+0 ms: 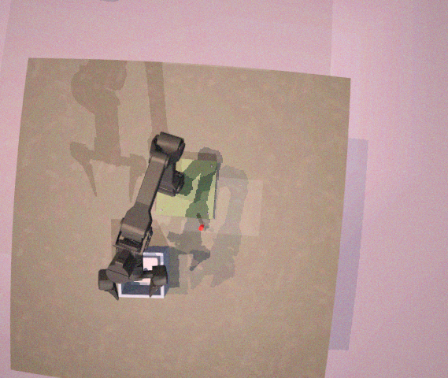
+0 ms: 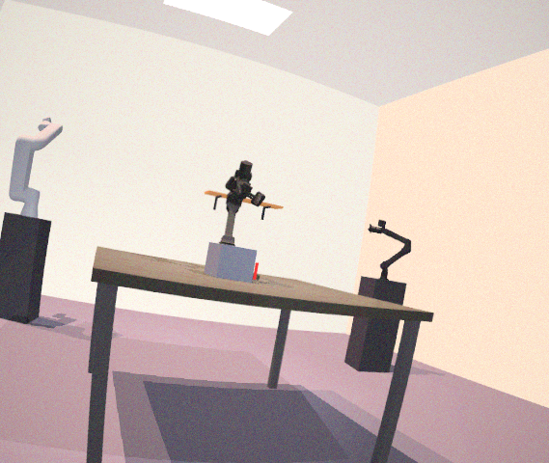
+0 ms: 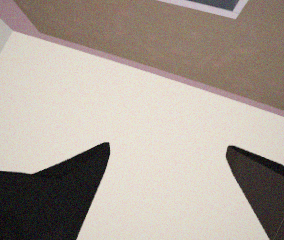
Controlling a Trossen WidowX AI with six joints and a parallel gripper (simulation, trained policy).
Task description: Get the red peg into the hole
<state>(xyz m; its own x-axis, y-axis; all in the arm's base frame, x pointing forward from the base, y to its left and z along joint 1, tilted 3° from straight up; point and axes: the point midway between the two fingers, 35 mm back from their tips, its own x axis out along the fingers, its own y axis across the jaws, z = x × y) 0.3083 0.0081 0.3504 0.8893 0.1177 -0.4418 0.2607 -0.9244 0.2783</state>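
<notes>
The red peg is 30 cm below my gripper tip, 21 cm behind it and 13 cm to the left of it. Round my gripper tip: plate (30 cm below, 3 cm to the right, 1 cm behind).
</notes>
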